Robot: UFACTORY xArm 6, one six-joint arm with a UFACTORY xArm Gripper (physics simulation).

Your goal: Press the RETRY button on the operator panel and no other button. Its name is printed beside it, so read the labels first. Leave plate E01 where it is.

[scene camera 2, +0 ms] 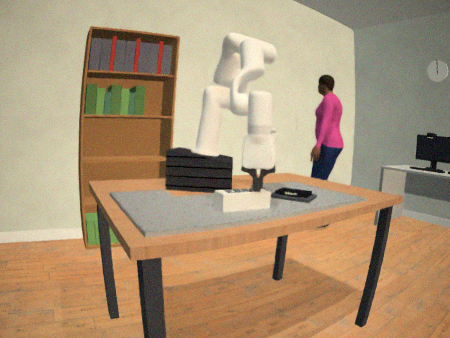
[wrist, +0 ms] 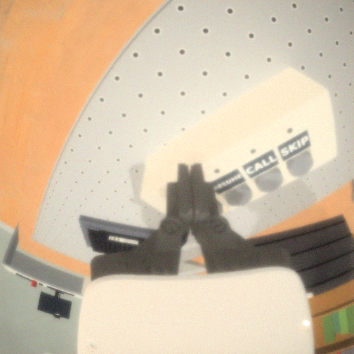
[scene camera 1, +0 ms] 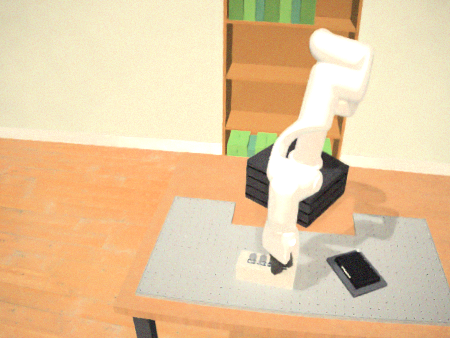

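Seen in the pictures: gripper, fingertip midpoint: [scene camera 2: 257,191] [scene camera 1: 276,272]; arm's base, link origin: [scene camera 2: 204,153] [scene camera 1: 305,161].
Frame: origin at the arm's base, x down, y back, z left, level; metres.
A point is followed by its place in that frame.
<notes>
The cream operator panel [scene camera 1: 260,276] @(x 0.102, y -0.502, z -0.017 m) [scene camera 2: 247,201] @(x 0.104, y -0.502, z -0.008 m) [wrist: 225,127] stands on the grey mat. In the wrist view its round grey buttons carry the labels SKIP [wrist: 295,144], CALL [wrist: 261,162] and, partly covered, RESUME [wrist: 229,181]. The RETRY label does not show; the fingers cover that end of the row. My gripper [scene camera 1: 276,271] @(x 0.073, y -0.498, z 0.027 m) [scene camera 2: 257,189] @(x 0.073, y -0.498, z 0.027 m) [wrist: 187,177] is shut and empty, pointing down over the panel's end beyond RESUME. Contact with a button cannot be told. A black plate [scene camera 1: 361,268] @(x 0.106, y -0.371, z 0.261 m) [scene camera 2: 292,193] @(x 0.107, y -0.403, z 0.221 m) lies on a dark grey holder beside the panel; its white label is not legible.
A black ribbed block [scene camera 1: 257,185] @(x 0.066, y -0.117, z -0.143 m) [scene camera 2: 199,172] @(x 0.064, y -0.149, z -0.063 m) [wrist: 320,255] stands under the arm's base, behind the panel. The grey mat [scene camera 1: 195,250] @(x 0.131, y -0.440, z -0.246 m) [scene camera 2: 150,215] @(x 0.131, y -0.520, z -0.306 m) covers much of the wooden table. A bookshelf [scene camera 2: 83,140] stands behind, and a person in pink [scene camera 2: 328,120] is beyond the table.
</notes>
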